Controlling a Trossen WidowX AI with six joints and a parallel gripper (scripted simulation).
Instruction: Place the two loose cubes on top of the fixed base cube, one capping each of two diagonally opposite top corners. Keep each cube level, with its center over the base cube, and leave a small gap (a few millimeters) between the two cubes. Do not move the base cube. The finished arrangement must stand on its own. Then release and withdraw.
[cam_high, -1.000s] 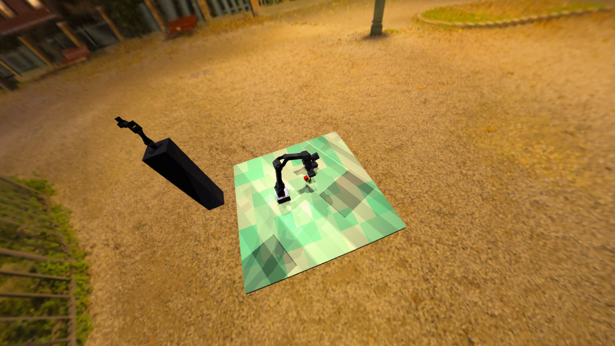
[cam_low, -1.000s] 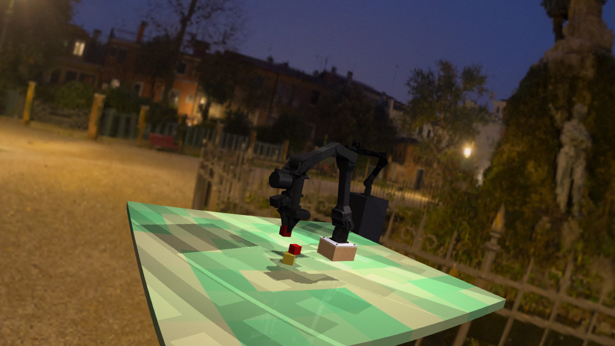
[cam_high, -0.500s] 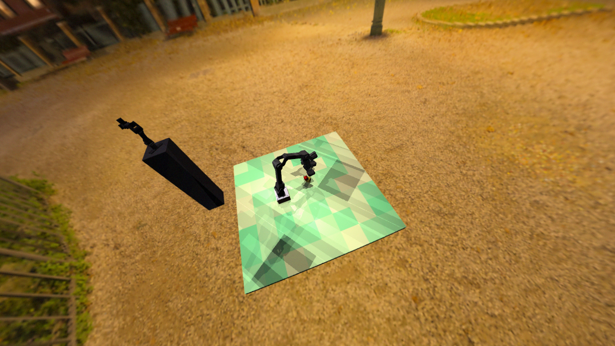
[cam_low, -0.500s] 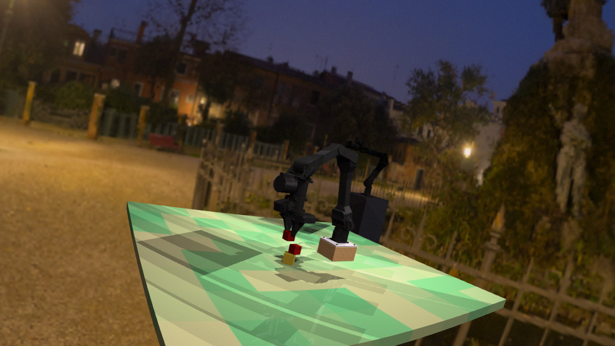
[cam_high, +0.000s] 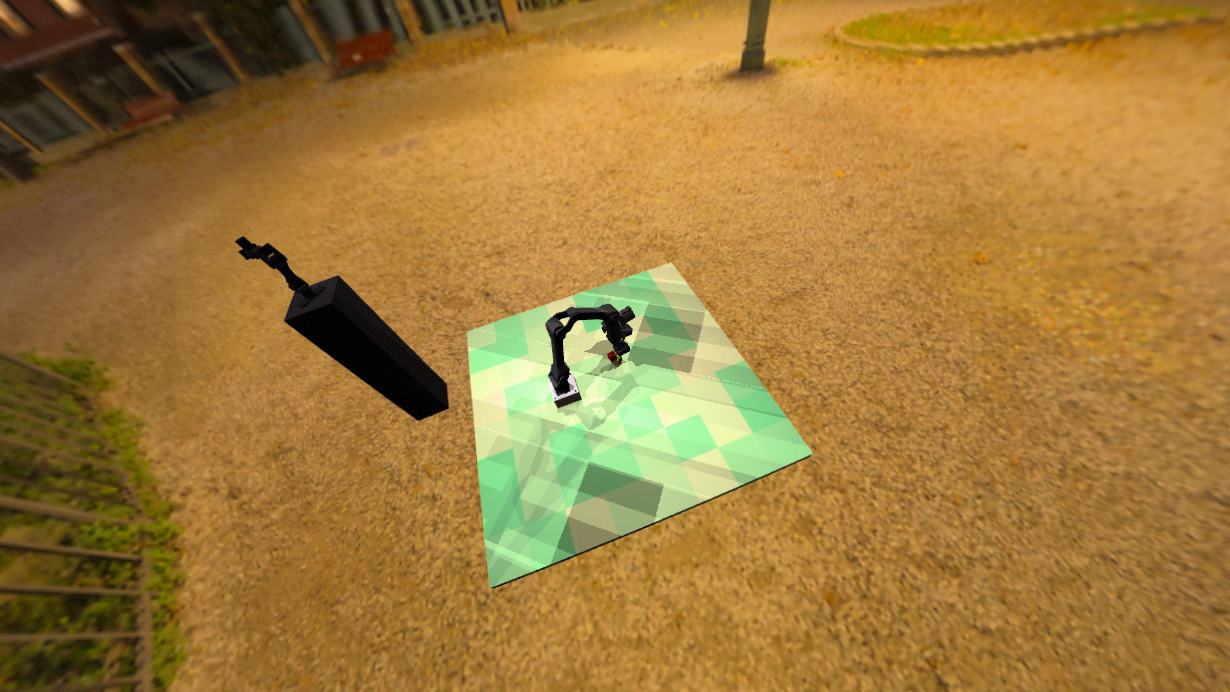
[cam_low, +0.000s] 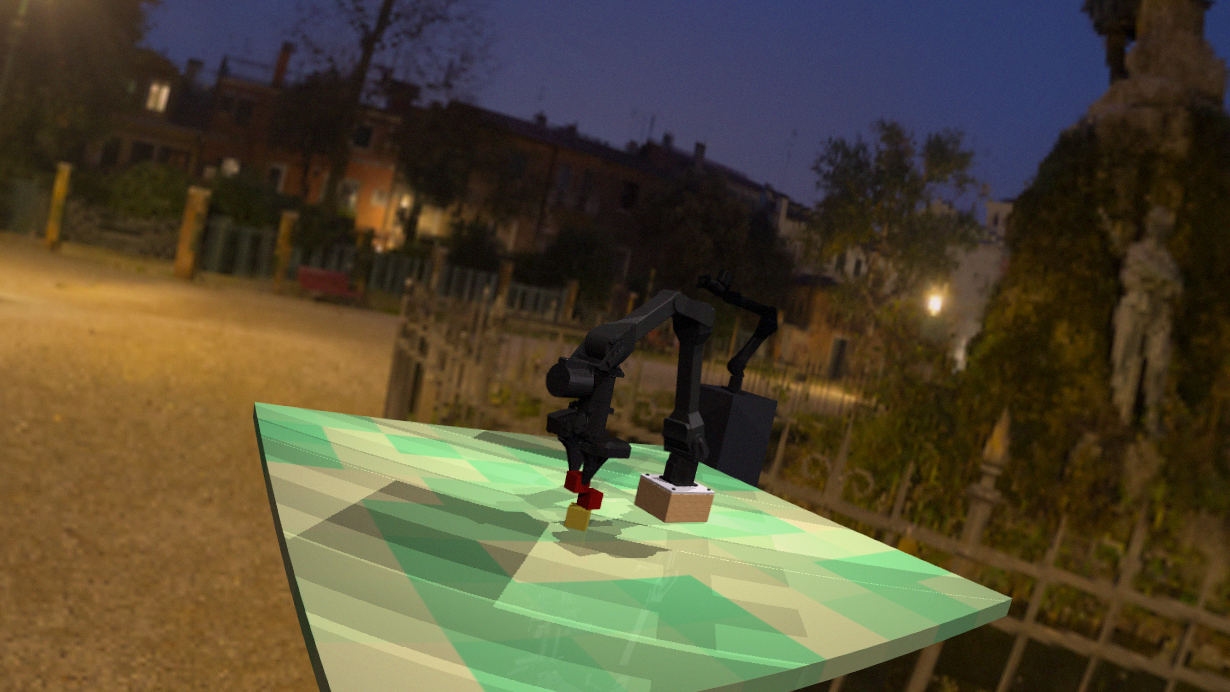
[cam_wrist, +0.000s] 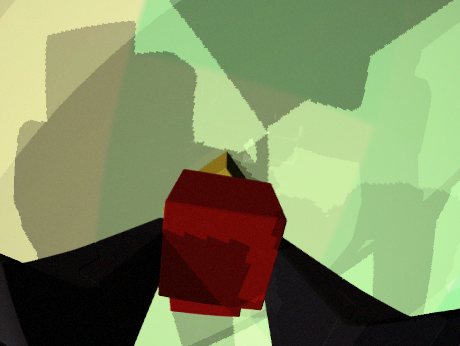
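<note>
The yellow base cube is 20 mm behind my gripper tip and 70 mm below it.
</note>
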